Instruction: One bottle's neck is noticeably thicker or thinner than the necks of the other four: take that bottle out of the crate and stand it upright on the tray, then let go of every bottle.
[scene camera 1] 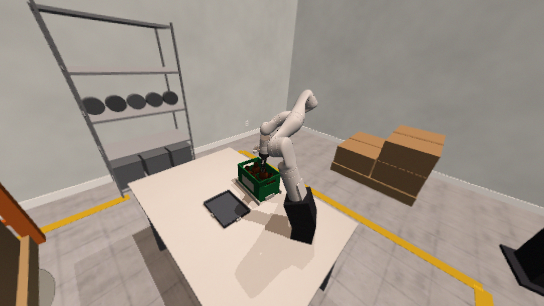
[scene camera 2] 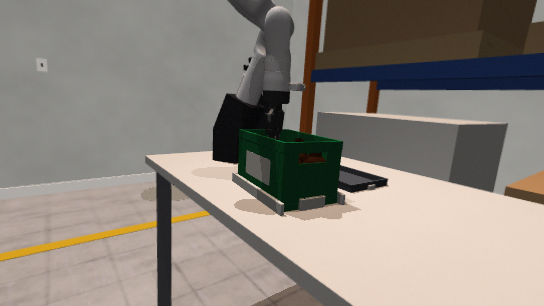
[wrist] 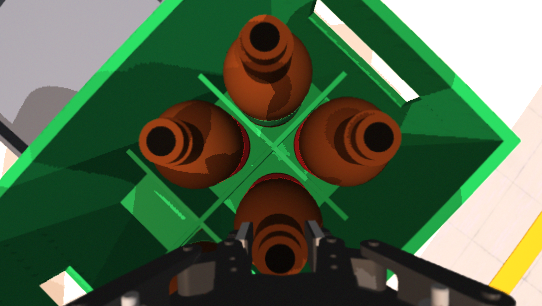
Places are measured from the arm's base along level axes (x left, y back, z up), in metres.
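Pixels of known places: gripper, fingertip midpoint: (scene camera 1: 263,170) (wrist: 279,236); arm's base, origin of the base link: (scene camera 1: 297,195) (scene camera 2: 246,100).
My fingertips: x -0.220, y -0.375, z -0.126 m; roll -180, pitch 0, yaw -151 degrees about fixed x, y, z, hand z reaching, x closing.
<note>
For each thing: its middle in the pictures, then the offset to it from my fingertips. "spot": a spot on its surface instead. Level surfaces: height alone.
- green crate, body centre: (wrist: 237,183) (scene camera 2: 284,163) (scene camera 1: 258,178) dx +0.044, dy -0.009, dz -0.051 m
- top, surface spot: (wrist: 272,95) spot: dx +0.048, dy -0.083, dz -0.017 m
- dark tray, body centre: (wrist: 49,40) (scene camera 2: 341,175) (scene camera 1: 226,206) dx +0.332, dy -0.042, dz -0.125 m
- table, its level: dz -0.138 m
The green crate (scene camera 1: 270,190) (scene camera 2: 310,185) (wrist: 465,92) stands on the table with brown bottles in it. My gripper (scene camera 1: 263,163) (scene camera 2: 273,135) (wrist: 279,236) is inside the crate's top opening, shut on the neck of the bottle (wrist: 280,243) at the bottom of the wrist view. That bottle is among the others. Three bottles stand at the top (wrist: 272,95), left (wrist: 205,145) and right (wrist: 340,142); another bottle (wrist: 202,246) is mostly hidden by the gripper at lower left. I cannot tell clearly which neck differs. The dark tray (scene camera 1: 226,207) (scene camera 2: 361,178) (wrist: 60,40) holds no bottle.
Green dividers (wrist: 227,102) separate the bottles. Low grey stops (scene camera 2: 257,194) line the crate's base on the table (scene camera 1: 175,200) (scene camera 2: 425,235). The tray lies beside the crate. A metal shelf rack (scene camera 1: 182,85) and cardboard boxes (scene camera 1: 411,155) stand beyond the table.
</note>
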